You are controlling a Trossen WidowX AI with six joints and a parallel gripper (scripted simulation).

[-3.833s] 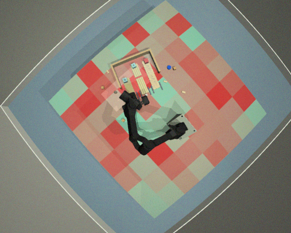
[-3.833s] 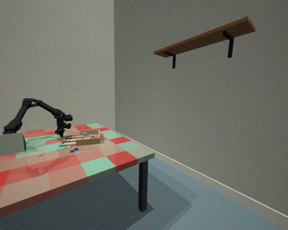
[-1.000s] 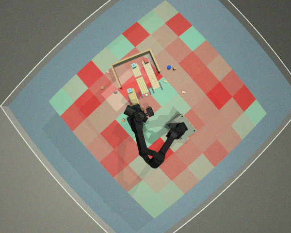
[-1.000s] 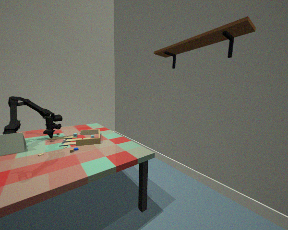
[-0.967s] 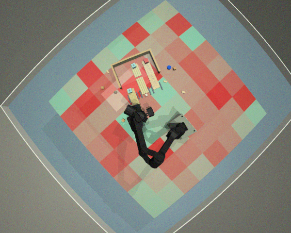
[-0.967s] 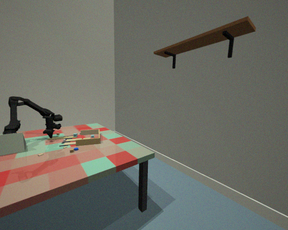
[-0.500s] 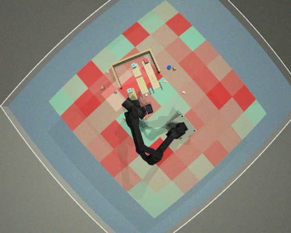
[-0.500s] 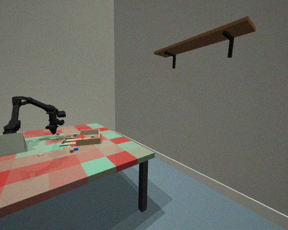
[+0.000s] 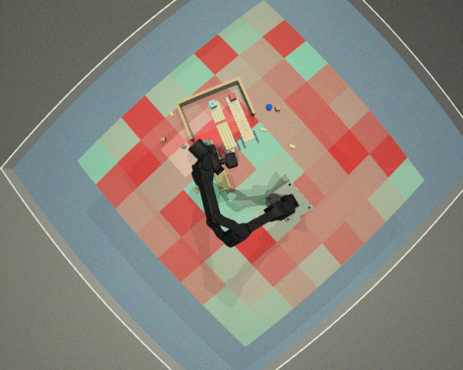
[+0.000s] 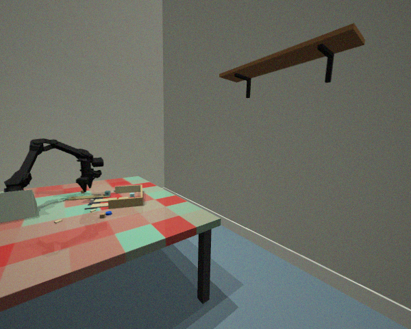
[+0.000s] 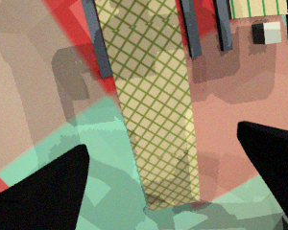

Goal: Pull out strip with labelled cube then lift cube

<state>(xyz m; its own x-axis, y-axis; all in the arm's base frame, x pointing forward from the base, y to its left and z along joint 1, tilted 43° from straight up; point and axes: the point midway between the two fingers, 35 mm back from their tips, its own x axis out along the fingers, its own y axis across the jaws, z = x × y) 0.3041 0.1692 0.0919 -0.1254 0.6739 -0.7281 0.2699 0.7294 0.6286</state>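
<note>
My gripper tip is now 170 mm short of the grey pebble, 80 mm to the right of it and 50 mm above it. Round my gripper tip: blue disc 370 mm to the right, 110 mm ahead, 50 mm below.
</note>
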